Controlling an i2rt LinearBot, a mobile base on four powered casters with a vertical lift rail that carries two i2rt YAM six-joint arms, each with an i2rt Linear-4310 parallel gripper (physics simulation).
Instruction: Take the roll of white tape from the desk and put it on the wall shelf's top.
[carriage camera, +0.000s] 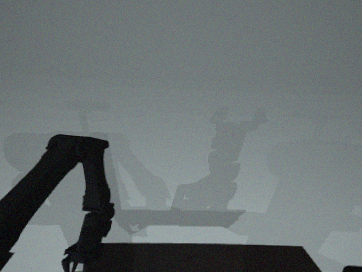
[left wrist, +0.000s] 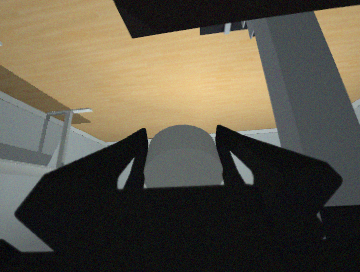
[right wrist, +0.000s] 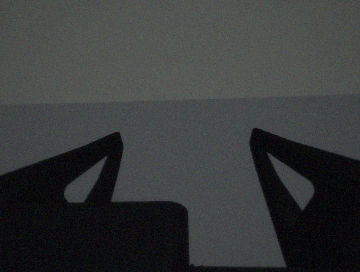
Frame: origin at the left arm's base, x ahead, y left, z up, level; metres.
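Seen in the pictures: left gripper, fingertip midpoint: (left wrist: 181, 133); right gripper, fingertip midpoint: (right wrist: 185, 137).
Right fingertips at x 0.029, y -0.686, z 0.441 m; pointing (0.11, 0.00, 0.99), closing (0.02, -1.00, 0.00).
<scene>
A point is followed by its place in that frame.
The roll of white tape (left wrist: 183, 160) @[x 0.156, y -0.018, z -0.203 m] looks grey in the dim light and sits between the fingers of my left gripper (left wrist: 181, 133) @[x 0.141, y -0.016, z -0.226 m] (carriage camera: 74, 266), which is shut on it. The roll does not show in the carriage view. The wall shelf (carriage camera: 205, 257) @[x 0.298, y -0.497, z -0.392 m] (left wrist: 225, 15) @[x 0.102, y -0.075, z -0.392 m] is a dark board at the bottom of the carriage view and along the top of the left wrist view. My left gripper is at the shelf's left end in the carriage view; in the left wrist view the roll appears apart from the board. My right gripper (right wrist: 185, 137) @[x 0.029, y -0.686, z 0.441 m] is open and empty, facing a plain wall.
A pale wall (carriage camera: 180, 60) @[x 0.355, y -0.337, z 0.479 m] with arm shadows stands behind the shelf. In the left wrist view, a thick grey column (left wrist: 310, 100) @[x -0.157, y -0.322, z -0.391 m] rises at the right, a thin light frame (left wrist: 65, 140) @[x -1.792, y 1.830, z -0.923 m] stands at the left, and wooden floor (left wrist: 175, 75) @[x -1.283, y 0.169, z -1.392 m] lies far below.
</scene>
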